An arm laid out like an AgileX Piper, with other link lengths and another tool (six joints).
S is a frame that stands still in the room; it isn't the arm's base.
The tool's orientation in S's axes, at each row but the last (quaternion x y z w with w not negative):
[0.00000, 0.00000, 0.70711, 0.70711]
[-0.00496, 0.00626, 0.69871, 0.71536]
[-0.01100, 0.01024, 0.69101, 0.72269]
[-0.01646, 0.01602, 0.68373, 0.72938]
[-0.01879, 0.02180, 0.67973, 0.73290]
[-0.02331, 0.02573, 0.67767, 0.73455]
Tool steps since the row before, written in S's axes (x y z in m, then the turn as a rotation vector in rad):
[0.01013, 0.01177, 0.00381, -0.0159, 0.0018, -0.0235]
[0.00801, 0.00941, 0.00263, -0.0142, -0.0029, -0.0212]
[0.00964, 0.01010, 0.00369, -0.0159, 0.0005, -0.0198]
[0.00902, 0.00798, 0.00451, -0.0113, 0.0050, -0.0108]
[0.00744, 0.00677, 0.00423, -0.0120, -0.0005, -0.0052]
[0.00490, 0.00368, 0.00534, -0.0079, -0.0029, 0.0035]
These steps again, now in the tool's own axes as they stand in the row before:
[0.01177, -0.01013, 0.00381, 0.0018, 0.0159, -0.0235]
[0.00955, -0.00778, 0.00279, -0.0029, 0.0141, -0.0213]
[0.01041, -0.00918, 0.00399, 0.0004, 0.0159, -0.0198]
[0.00833, -0.00850, 0.00488, 0.0048, 0.0116, -0.0106]
[0.00705, -0.00690, 0.00466, -0.0011, 0.0119, -0.0053]
[0.00368, -0.00458, 0.00561, -0.0038, 0.0076, 0.0032]

